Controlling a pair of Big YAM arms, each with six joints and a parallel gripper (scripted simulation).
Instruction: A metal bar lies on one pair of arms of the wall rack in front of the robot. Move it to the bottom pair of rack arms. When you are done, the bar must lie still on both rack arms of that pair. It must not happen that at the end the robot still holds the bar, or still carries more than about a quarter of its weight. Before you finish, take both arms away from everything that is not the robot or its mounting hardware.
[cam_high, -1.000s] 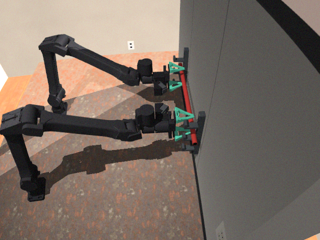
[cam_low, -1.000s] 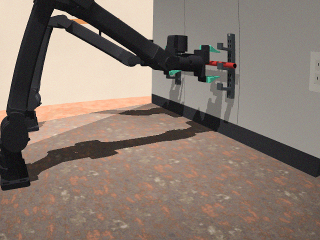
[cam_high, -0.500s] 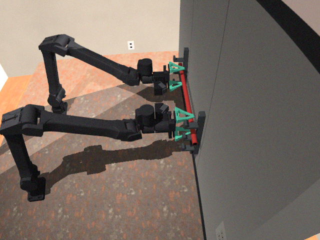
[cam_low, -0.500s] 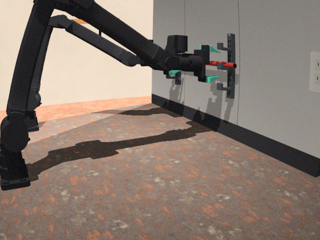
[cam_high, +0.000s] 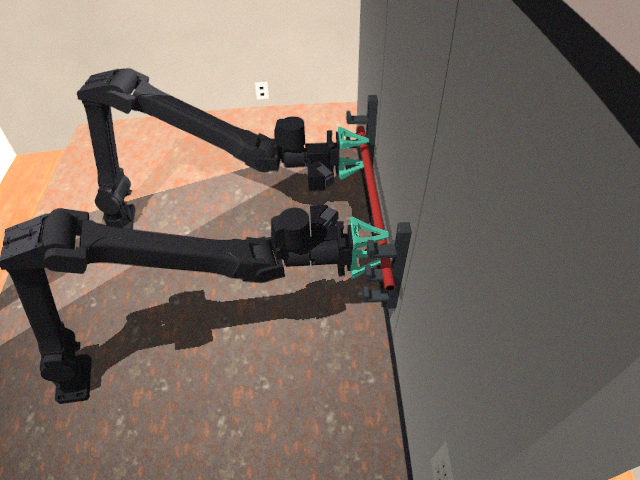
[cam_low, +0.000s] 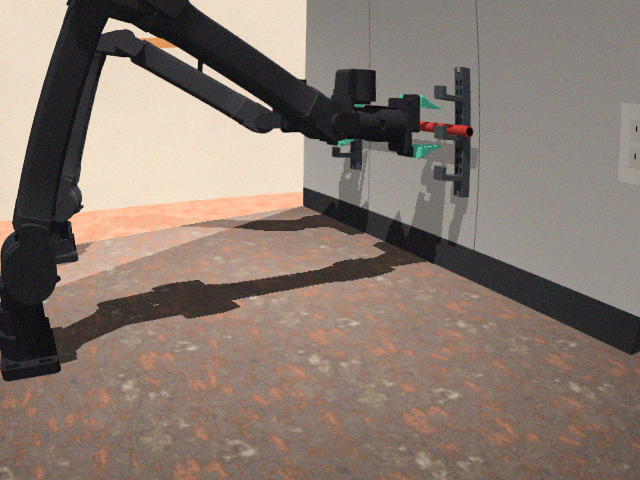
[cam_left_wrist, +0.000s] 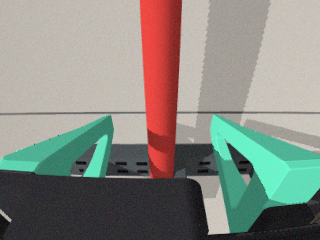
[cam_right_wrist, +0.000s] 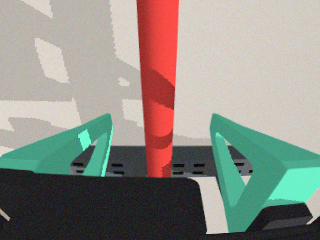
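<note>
Right now the red metal bar is 150 mm to the left of my right hand. Round my right hand: grey wall 180 mm ahead, 170 mm above, 110 mm to the left; then dark baseboard 250 mm below, 110 mm to the left, 30 mm ahead.
My left hand is 150 mm to the left of the red metal bar. The rest, counted from my left hand: grey wall 190 mm ahead, 190 mm to the right, 170 mm above; dark baseboard 40 mm ahead, 190 mm to the right, 250 mm below.
</note>
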